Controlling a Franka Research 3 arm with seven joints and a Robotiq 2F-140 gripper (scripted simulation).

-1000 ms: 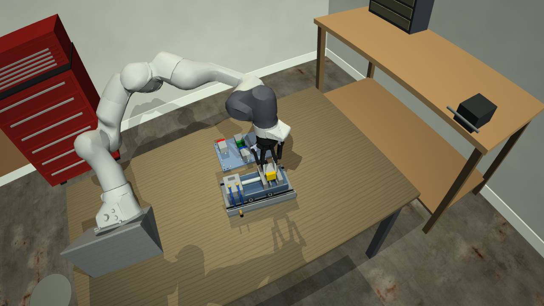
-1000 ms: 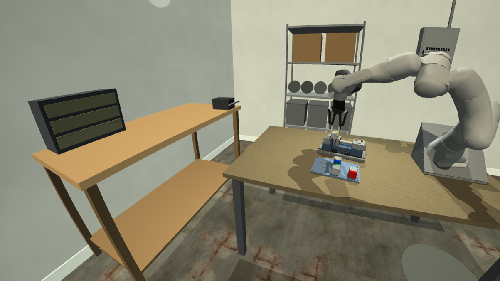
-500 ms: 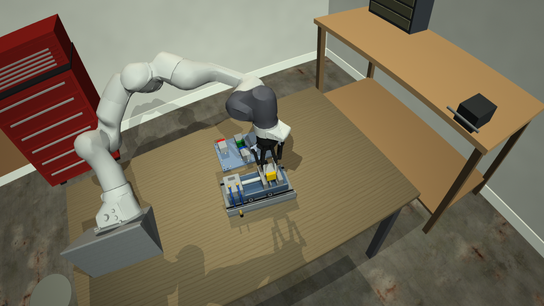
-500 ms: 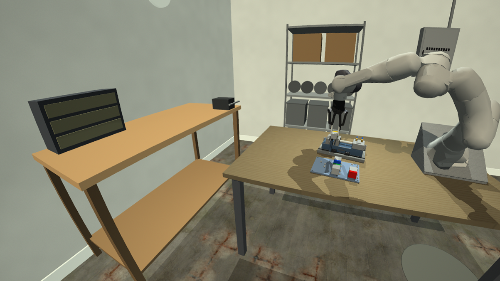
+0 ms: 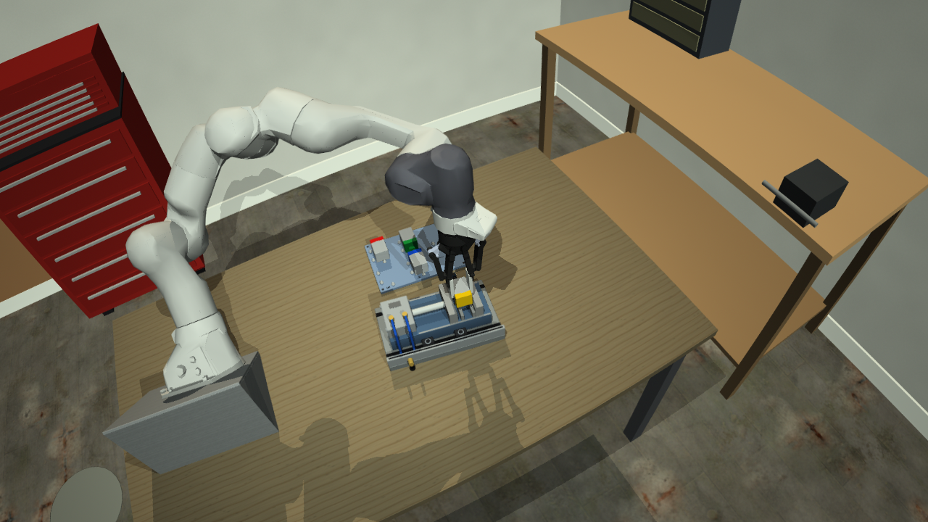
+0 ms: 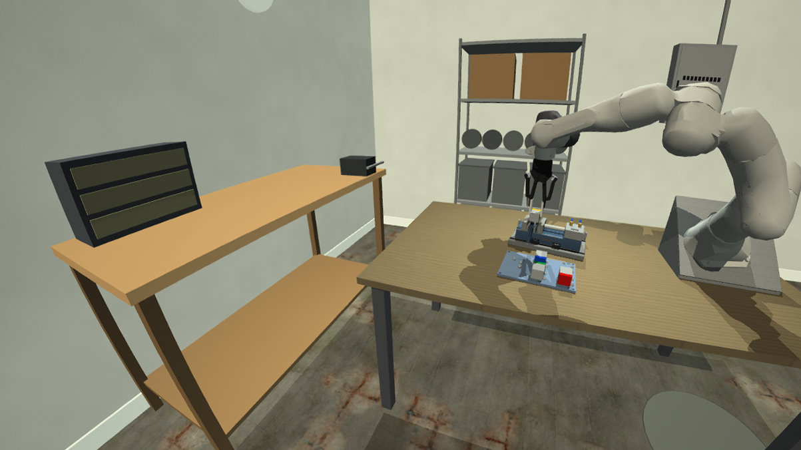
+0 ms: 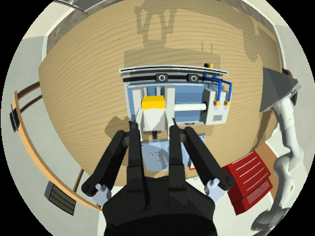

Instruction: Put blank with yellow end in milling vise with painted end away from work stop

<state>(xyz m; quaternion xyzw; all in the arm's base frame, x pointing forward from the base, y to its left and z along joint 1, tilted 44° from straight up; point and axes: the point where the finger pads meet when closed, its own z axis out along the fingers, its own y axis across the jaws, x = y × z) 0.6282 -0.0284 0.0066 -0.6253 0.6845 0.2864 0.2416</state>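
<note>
The fixed jaw lies 3 cm ahead of my hand and 7 cm below it. The rest, counted from my hand: vise: 7 cm behind, 1 cm to the left, 11 cm below; then hosed end block: 16 cm behind, 2 cm to the left, 7 cm below; then work stop: 1 cm ahead, 5 cm to the left, 6 cm below.
</note>
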